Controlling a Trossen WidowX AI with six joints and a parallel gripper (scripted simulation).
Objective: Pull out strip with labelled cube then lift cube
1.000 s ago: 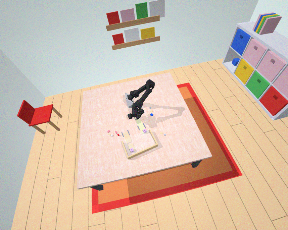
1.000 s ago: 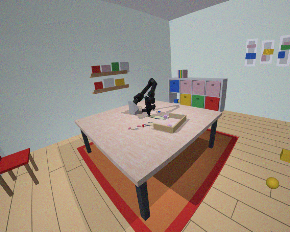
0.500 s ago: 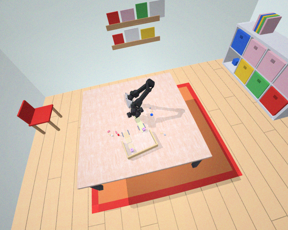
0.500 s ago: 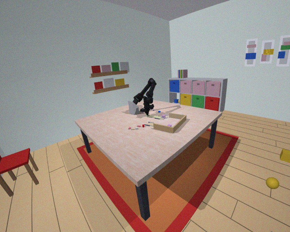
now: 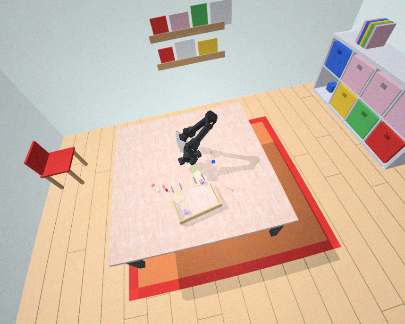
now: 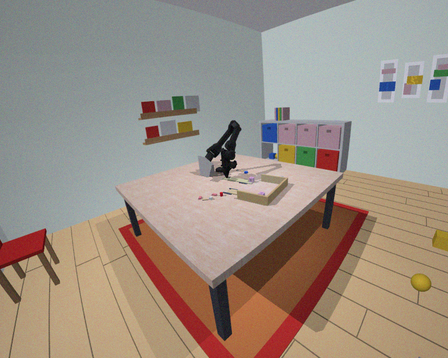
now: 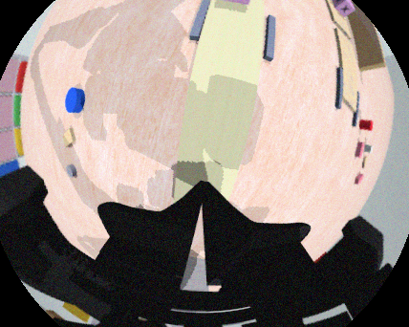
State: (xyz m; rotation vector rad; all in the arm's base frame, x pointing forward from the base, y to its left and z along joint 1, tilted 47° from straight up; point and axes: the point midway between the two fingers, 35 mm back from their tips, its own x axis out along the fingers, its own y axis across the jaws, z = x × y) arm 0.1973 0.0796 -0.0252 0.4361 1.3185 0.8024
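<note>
Right now my gripper tip is 100 mm short of the pale yellow strip and 30 mm to the right of it.
</note>
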